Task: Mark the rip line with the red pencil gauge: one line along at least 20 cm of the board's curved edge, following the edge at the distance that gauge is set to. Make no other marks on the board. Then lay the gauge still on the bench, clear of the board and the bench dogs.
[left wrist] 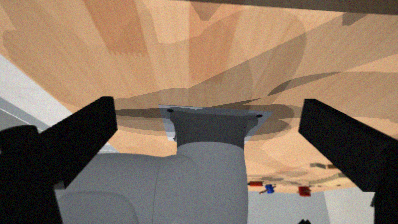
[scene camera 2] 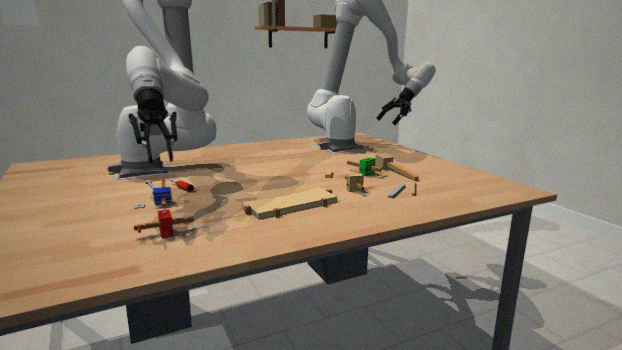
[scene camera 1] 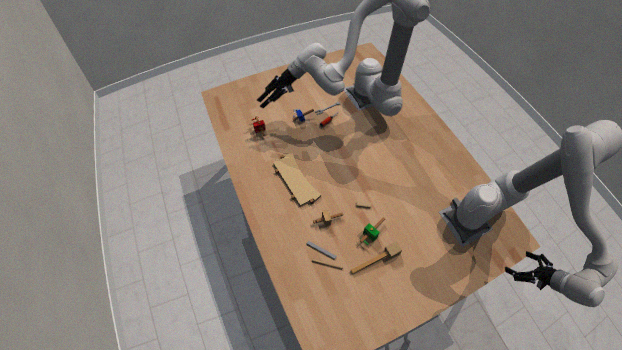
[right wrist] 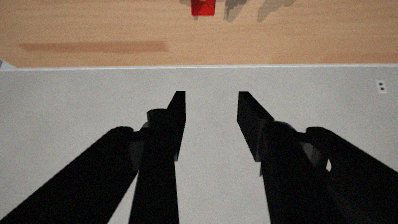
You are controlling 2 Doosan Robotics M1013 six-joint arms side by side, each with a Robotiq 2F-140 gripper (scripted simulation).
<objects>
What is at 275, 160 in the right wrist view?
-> My right gripper.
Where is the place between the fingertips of my left gripper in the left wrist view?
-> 208, 114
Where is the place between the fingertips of my left gripper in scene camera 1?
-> At 516, 261
</objects>
